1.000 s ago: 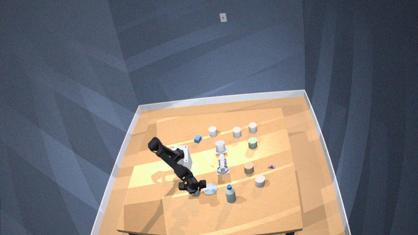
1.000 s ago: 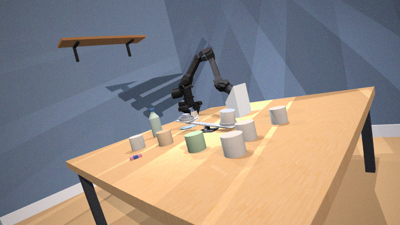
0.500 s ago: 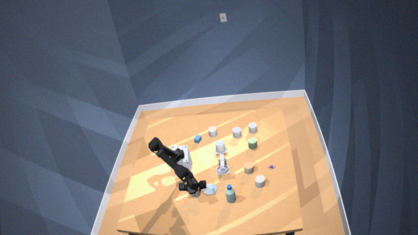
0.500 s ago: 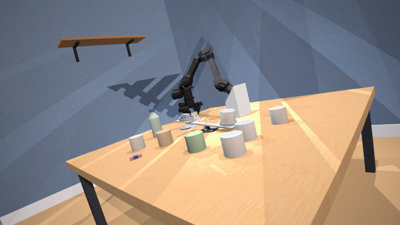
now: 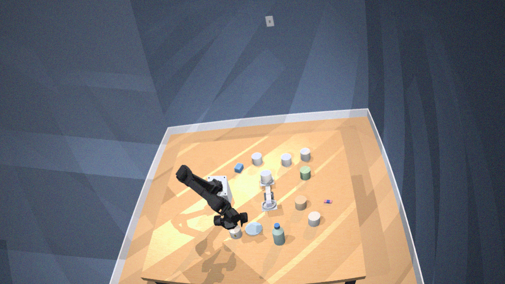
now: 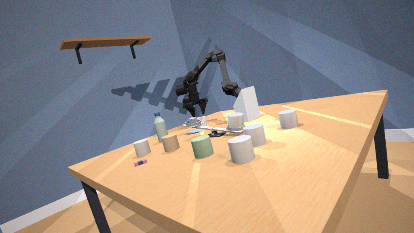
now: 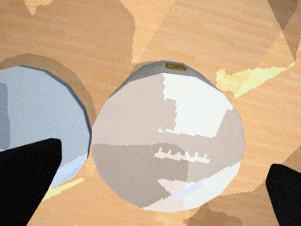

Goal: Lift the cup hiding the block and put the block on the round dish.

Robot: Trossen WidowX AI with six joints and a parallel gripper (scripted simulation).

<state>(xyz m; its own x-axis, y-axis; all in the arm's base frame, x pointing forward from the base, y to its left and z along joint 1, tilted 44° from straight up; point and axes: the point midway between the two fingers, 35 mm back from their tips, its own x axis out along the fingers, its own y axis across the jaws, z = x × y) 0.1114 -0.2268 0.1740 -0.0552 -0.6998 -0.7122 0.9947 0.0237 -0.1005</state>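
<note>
Now: the grey block 200 mm ahead of my gripper tip, 160 mm to the left of it and 10 mm above it. From my gripper tip the other things lie so: bottle (250 mm ahead, 70 mm to the right, 40 mm above); then round pale-blue dish (100 mm ahead, 70 mm below, 40 mm to the left); then small balance (280 mm to the left, 190 mm ahead, 40 mm below).
</note>
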